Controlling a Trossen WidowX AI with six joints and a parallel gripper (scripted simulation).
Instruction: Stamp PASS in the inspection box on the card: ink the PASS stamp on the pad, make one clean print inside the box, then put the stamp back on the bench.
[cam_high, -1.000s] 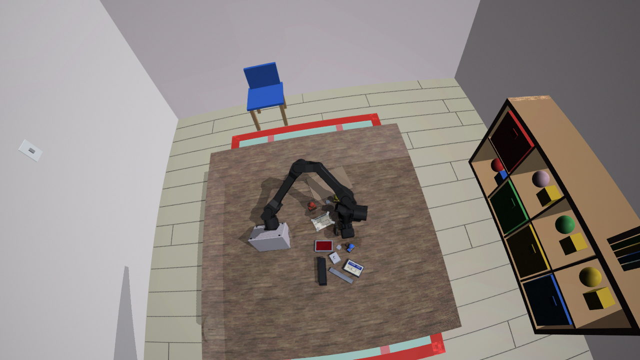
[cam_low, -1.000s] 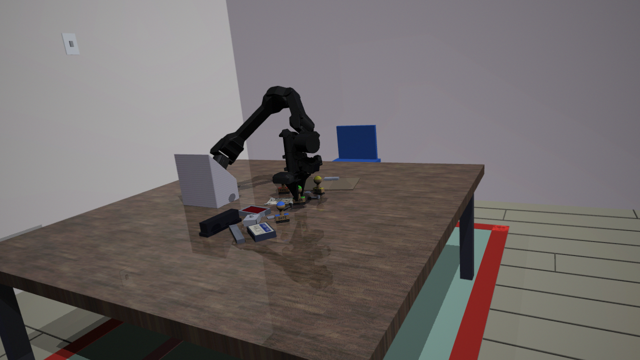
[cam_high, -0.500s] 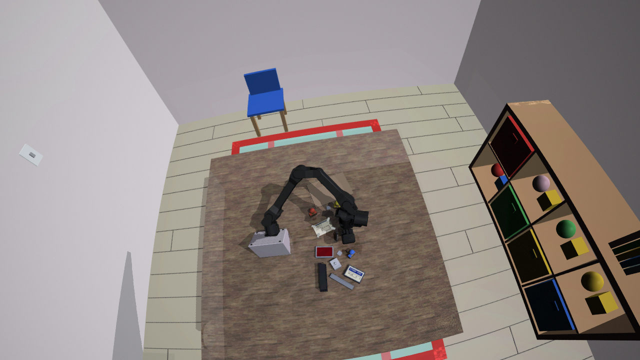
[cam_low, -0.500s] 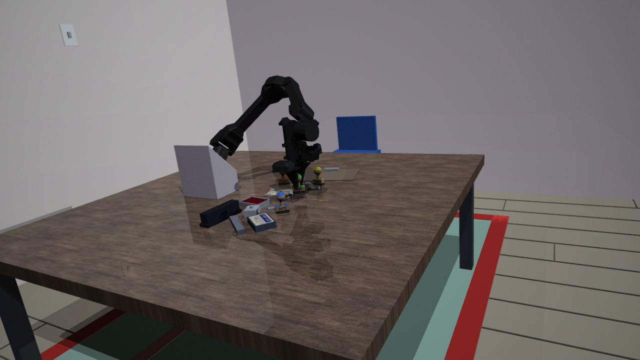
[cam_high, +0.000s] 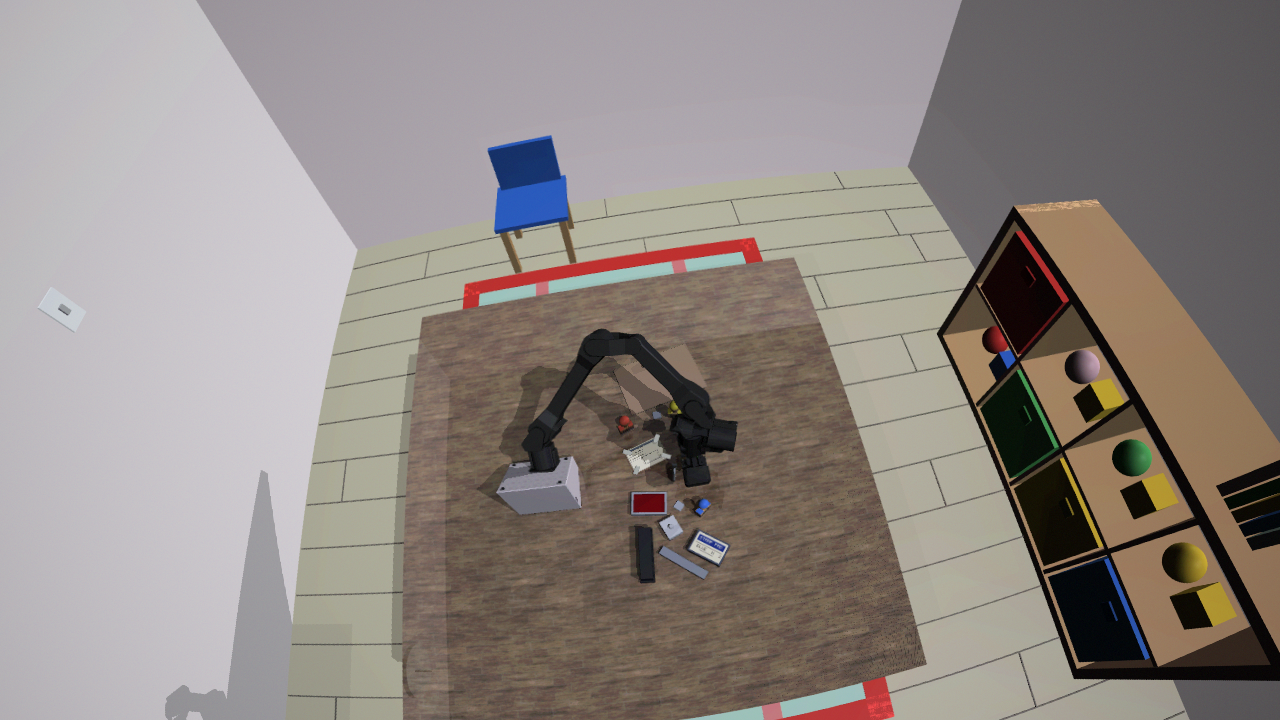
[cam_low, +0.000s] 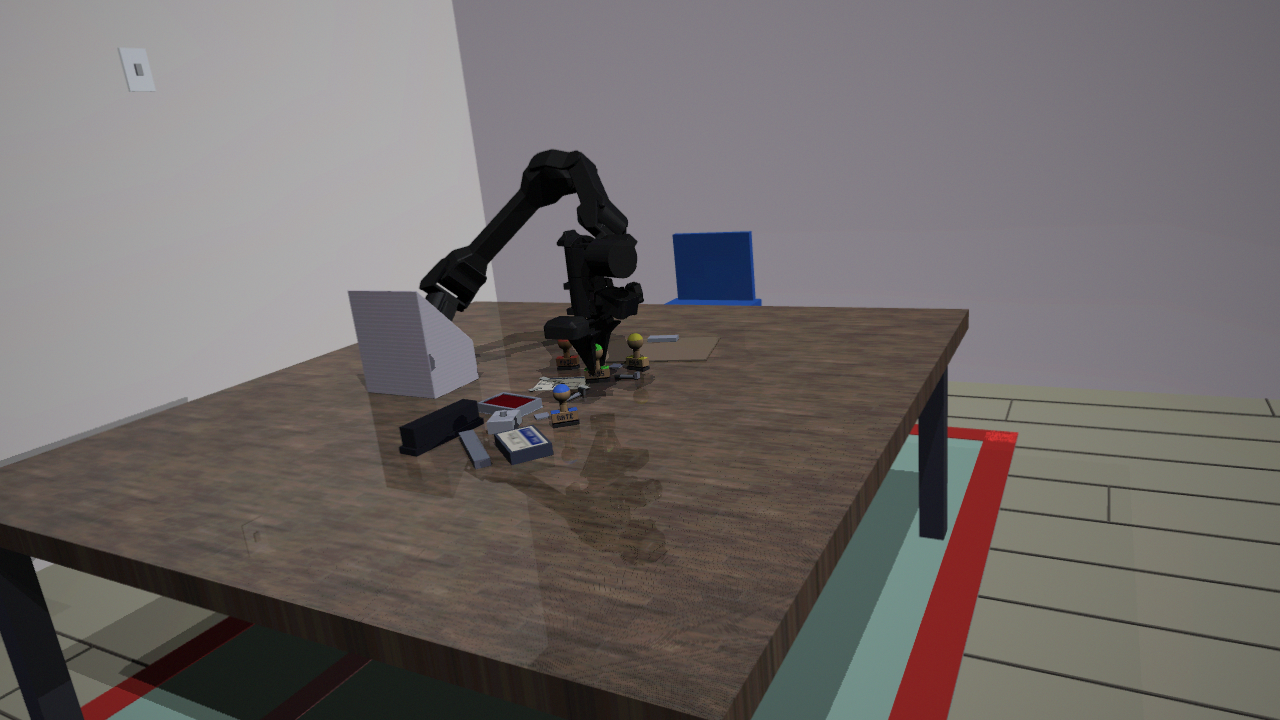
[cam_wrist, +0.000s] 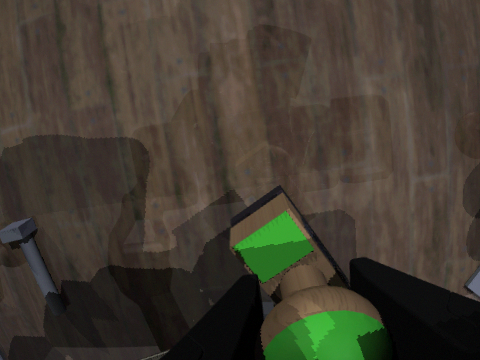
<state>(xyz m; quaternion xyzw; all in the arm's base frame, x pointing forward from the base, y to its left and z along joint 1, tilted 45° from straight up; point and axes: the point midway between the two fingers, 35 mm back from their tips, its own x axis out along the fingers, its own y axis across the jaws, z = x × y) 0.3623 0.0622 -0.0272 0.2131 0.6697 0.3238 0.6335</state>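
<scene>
My gripper tip is 11 cm past the red ink pad, 10 cm to the left of it and 5 cm above it. The rest, counted from my gripper tip: white inspection card 12 cm behind, 6 cm below, 4 cm to the left; then green-knobbed PASS stamp right at my gripper tip; then blue-knob stamp 12 cm to the right, 3 cm below, 2 cm ahead.
</scene>
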